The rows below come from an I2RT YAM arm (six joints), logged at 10 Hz.
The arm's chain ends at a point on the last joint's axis. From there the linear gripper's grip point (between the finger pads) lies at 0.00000 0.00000 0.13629 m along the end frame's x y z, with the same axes.
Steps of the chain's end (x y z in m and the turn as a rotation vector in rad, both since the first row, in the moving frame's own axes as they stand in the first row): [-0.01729, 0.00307, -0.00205, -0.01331, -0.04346, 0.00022]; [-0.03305, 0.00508, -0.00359, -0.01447, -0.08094, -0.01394]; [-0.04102, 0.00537, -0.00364, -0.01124, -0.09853, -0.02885]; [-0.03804, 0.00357, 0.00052, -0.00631, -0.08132, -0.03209]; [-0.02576, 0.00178, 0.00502, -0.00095, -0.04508, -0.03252]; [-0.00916, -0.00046, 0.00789, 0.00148, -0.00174, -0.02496]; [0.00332, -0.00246, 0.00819, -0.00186, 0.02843, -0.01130]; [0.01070, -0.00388, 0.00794, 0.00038, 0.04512, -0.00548]
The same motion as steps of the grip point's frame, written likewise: [-0.02321, 0.00488, -0.00219, -0.01331, -0.04346, 0.00022]; [-0.04405, 0.00713, -0.00405, -0.01447, -0.08094, -0.01394]; [-0.05440, 0.00709, -0.00431, -0.01124, -0.09853, -0.02885]; [-0.04910, 0.00461, 0.00007, -0.00631, -0.08132, -0.03209]; [-0.03190, 0.00201, 0.00488, -0.00095, -0.04508, -0.03252]; [-0.00940, -0.00066, 0.00789, 0.00148, -0.00174, -0.02496]; [0.00720, -0.00223, 0.00813, -0.00186, 0.02843, -0.01130]; [0.01685, -0.00395, 0.00780, 0.00038, 0.04512, -0.00548]
